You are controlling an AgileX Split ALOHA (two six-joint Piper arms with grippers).
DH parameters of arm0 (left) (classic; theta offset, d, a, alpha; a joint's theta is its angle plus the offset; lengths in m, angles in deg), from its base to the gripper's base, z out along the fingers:
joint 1: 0 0.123 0 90
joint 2: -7.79 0 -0.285 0
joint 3: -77.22 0 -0.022 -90
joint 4: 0 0.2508 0 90
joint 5: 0 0 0.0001 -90
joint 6: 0 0.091 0 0
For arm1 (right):
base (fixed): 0 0 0 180
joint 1: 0 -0.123 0 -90
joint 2: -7.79 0 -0.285 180
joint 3: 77.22 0 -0.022 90
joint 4: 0 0.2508 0 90
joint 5: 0 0 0.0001 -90
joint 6: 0 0.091 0 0
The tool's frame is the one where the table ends.
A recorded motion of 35 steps. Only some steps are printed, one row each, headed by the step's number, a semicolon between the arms.
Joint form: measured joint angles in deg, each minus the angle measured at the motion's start. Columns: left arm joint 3, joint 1, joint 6, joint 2, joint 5, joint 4; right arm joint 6, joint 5, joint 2, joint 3, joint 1, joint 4.
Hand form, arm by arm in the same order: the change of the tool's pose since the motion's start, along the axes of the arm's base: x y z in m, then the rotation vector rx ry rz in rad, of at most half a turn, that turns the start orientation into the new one. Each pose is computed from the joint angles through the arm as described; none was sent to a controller.
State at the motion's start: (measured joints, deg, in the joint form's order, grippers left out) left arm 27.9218 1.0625 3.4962 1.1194 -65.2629 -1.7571; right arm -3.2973 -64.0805 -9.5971 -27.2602 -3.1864 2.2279
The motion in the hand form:
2: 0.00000 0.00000 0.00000 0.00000 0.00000 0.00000; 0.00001 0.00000 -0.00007 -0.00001 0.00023 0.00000
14: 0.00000 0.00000 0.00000 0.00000 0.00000 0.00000; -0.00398 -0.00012 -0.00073 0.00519 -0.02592 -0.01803
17: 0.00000 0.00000 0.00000 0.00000 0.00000 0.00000; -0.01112 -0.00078 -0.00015 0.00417 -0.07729 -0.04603
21: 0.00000 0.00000 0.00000 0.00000 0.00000 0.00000; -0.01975 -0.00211 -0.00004 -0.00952 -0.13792 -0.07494
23: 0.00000 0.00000 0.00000 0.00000 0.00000 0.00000; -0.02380 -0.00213 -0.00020 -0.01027 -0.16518 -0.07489
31: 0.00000 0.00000 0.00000 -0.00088 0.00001 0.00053; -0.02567 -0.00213 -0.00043 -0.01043 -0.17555 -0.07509
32: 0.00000 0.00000 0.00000 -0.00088 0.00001 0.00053; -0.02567 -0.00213 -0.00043 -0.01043 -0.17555 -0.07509
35: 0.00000 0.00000 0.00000 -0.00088 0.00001 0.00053; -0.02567 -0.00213 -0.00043 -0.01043 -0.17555 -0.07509
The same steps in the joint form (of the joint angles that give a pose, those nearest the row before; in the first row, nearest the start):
2: 0.00 0.00 0.00 0.00 0.00 0.00; 0.00 0.00 0.00 0.01 0.00 0.00
14: 0.00 0.00 0.00 0.00 0.00 0.00; -0.05 0.00 1.74 0.25 1.18 0.29
17: 0.00 0.00 0.00 0.00 0.00 0.00; -0.05 0.00 4.68 0.25 2.74 0.15
21: 0.00 0.00 0.00 0.00 0.00 0.00; -0.05 -0.05 8.18 0.25 4.00 -0.74
23: 0.00 0.00 0.00 0.00 0.00 0.00; -0.09 -0.11 9.80 0.25 3.99 -0.80
31: 0.00 0.00 -0.06 0.00 0.00 0.00; -0.10 -0.23 10.52 0.25 3.99 -0.82
32: 0.00 0.00 -0.06 0.00 0.00 0.00; -0.10 -0.23 10.52 0.25 3.99 -0.82
35: 0.00 0.00 -0.06 0.00 0.00 0.00; -0.10 -0.23 10.52 0.25 3.99 -0.82

